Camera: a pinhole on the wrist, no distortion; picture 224 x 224 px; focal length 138.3 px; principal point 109.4 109.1 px. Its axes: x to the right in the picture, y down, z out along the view. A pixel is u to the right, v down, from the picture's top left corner.
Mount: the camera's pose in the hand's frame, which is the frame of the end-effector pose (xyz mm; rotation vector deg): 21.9 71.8 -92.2 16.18 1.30 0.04
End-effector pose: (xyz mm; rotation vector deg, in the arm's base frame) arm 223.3 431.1 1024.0 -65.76 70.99 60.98
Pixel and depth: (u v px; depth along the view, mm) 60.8 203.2 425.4
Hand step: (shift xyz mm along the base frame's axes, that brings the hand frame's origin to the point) -181.7 429.2 99.6
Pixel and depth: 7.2 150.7 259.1
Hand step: -57.7 193.7 157.0
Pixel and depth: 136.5 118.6 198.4
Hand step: -12.5 103.0 -68.0
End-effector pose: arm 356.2 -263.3 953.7 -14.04 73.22 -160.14
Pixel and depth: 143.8 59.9 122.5
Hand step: -52.0 -13.3 17.8
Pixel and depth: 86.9 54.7 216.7
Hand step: 25.1 -22.1 112.1
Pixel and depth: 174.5 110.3 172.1
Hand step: -93.5 -82.9 39.6
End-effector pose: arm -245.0 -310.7 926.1 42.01 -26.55 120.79
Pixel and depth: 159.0 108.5 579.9
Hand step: 112.1 -57.1 512.3
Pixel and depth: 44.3 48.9 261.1
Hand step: 179.0 -64.1 44.4
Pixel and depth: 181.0 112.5 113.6
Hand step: -69.4 15.3 63.3
